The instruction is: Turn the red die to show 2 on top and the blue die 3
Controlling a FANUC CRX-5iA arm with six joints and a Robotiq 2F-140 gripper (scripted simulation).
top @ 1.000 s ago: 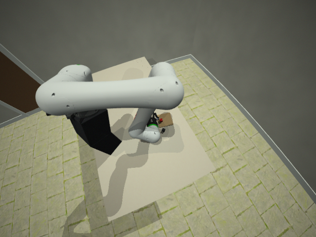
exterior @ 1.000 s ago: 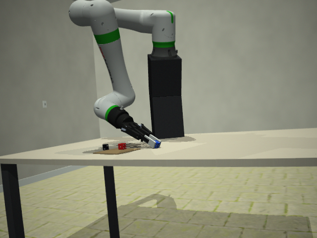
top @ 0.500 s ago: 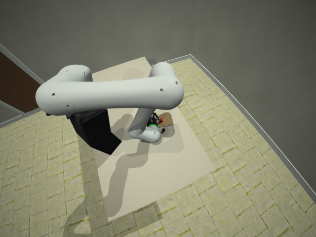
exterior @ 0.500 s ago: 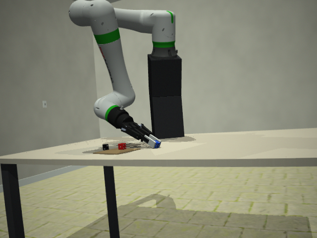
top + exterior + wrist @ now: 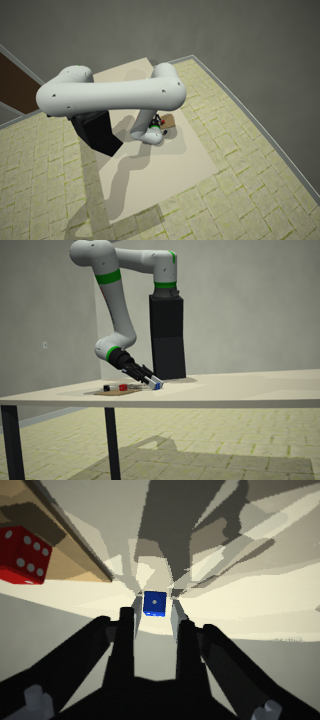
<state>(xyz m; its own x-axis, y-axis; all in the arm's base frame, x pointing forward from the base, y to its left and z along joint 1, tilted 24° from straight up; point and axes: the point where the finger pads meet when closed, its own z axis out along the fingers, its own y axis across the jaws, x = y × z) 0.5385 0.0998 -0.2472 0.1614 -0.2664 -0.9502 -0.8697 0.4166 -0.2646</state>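
Now: hand 2 cm above the blue die, 1 cm to the right of it and 1 cm short of it. Also, from my hand: red die: 12 cm to the right, 4 cm ahead, 1 cm below; then black die: 22 cm to the right, 2 cm below, 2 cm ahead; then brown mat: 13 cm to the right, 8 cm ahead, 3 cm below.
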